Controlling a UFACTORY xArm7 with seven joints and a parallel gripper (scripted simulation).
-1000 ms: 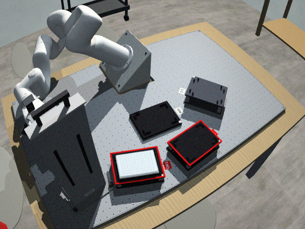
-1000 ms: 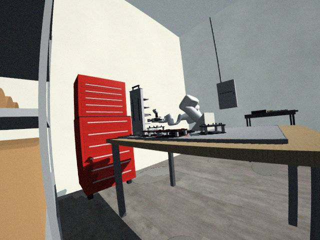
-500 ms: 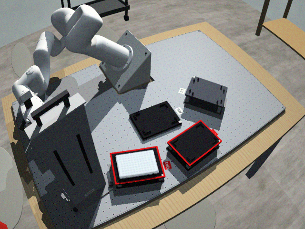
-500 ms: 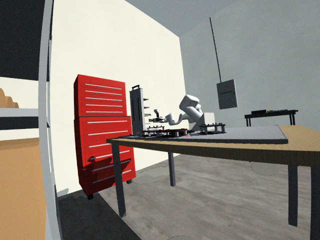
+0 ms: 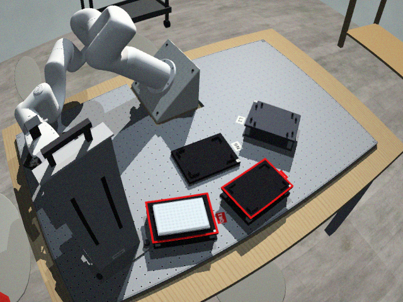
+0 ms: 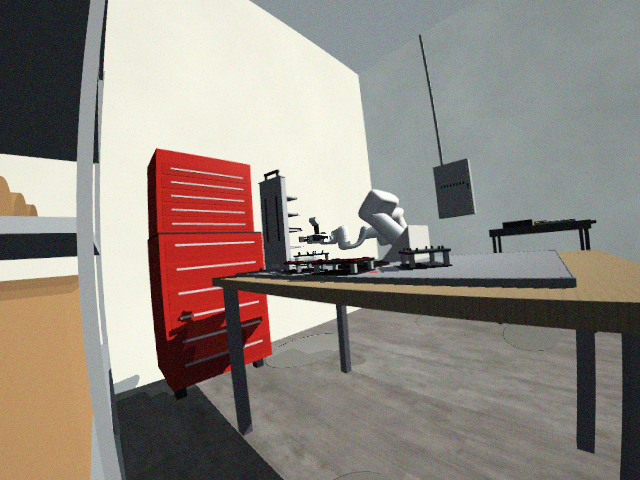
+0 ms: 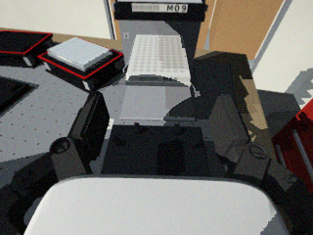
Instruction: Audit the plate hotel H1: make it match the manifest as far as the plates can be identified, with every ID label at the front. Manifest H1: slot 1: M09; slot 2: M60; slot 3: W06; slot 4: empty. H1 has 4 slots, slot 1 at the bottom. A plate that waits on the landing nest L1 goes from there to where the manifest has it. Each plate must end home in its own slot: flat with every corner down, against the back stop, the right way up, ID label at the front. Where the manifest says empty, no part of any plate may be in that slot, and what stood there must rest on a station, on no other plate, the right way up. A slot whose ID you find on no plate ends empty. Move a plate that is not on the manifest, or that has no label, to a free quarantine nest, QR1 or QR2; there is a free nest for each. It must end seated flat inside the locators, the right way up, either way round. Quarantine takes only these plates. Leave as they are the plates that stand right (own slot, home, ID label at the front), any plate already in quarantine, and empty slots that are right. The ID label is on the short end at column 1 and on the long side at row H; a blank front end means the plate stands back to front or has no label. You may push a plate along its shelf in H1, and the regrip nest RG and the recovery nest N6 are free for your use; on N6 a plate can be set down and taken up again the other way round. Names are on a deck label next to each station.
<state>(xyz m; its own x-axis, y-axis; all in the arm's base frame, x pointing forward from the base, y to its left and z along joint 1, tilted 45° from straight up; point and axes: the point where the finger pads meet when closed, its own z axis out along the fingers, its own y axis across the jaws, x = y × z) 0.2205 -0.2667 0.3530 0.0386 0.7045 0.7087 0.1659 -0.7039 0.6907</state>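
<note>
The dark-framed plate is 150 mm ahead of my hand, 30 mm to the left of it and 40 mm above it. The rest, counted from my hand: handle: 230 mm ahead, 40 mm to the left, 300 mm above; then plate hotel H1: 230 mm ahead, 40 mm to the left, 60 mm above; then white well plate: 240 mm ahead, 230 mm to the left, 100 mm below.
</note>
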